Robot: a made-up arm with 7 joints. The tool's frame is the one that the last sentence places.
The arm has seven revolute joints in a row. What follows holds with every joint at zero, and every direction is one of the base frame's. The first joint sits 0.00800 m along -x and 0.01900 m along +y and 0.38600 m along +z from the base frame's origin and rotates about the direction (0, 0.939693, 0.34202). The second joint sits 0.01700 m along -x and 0.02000 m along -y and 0.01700 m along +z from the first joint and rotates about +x. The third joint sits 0.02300 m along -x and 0.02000 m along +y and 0.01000 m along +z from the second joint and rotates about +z. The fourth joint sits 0.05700 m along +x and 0.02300 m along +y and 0.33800 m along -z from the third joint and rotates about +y. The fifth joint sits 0.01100 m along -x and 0.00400 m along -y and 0.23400 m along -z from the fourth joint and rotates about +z. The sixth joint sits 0.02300 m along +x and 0.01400 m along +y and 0.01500 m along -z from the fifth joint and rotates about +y. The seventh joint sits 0.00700 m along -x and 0.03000 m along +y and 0.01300 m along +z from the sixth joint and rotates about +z. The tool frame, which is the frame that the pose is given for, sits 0.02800 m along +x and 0.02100 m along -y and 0.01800 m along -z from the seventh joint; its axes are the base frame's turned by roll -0.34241, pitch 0.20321 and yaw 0.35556 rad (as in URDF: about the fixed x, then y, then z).
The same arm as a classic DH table. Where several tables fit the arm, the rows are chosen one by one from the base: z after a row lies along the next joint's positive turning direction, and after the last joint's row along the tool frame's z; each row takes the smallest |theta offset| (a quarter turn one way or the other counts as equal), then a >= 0, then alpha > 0; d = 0 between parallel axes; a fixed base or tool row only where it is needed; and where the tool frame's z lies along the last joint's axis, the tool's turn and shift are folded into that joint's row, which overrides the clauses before.
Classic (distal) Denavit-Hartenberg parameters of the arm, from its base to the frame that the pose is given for. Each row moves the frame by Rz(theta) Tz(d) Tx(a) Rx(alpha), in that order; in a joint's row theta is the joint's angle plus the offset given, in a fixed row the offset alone. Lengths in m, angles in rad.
base (fixed): theta0 0.0000; d 0.3791; a -0.0080; alpha -1.2218
joint 1: theta0 -1.5708; d 0.0072; a 0.0228; alpha -1.5708
joint 2: theta0 1.2218; d -0.0400; a -0.0200; alpha 1.5708
joint 3: theta0 1.5708; d -0.3280; a 0.0570; alpha -1.5708
joint 4: theta0 0.0000; d 0.0190; a -0.0110; alpha 1.5708
joint 5: theta0 0.0000; d -0.2490; a 0.0230; alpha -1.5708
joint 6: theta0 0.0000; d 0.0440; a -0.0070; alpha 1.5708
joint 7: theta0 -0.1596; d 0.0339; a 0.0310; alpha -0.3961
tool (fixed): theta0 0.5504; d -0.0422; a 0.0000; alpha 0.0000

